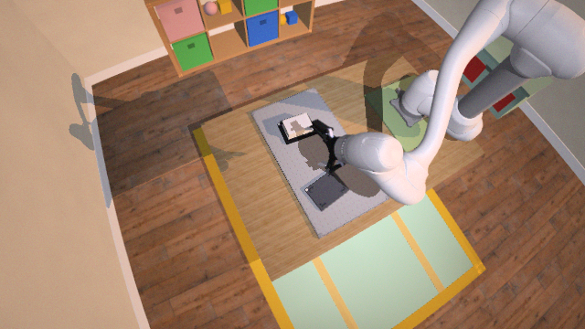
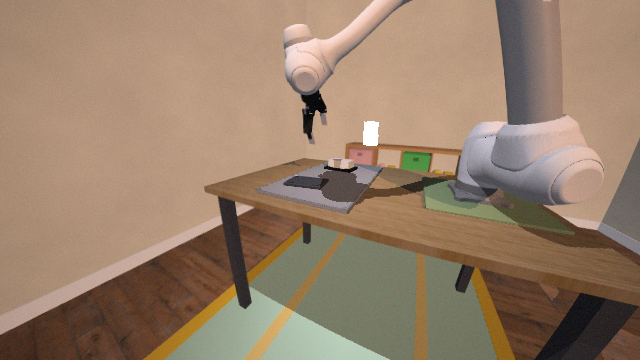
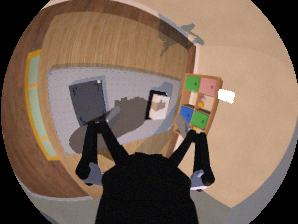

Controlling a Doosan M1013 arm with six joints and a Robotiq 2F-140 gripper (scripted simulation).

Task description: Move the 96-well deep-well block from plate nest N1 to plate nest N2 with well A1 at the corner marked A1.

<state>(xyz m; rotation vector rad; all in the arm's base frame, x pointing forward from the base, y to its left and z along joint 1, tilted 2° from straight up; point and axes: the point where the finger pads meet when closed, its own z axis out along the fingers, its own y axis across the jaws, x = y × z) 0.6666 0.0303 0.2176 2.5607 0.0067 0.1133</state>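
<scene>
The white deep-well block is 50 mm behind my hand, 200 mm to the right of it and 180 mm below it. Also, from my hand: dark nest N2: 10 mm behind, 130 mm to the left, 210 mm below; then nest n1: 50 mm behind, 200 mm to the right, 210 mm below.
</scene>
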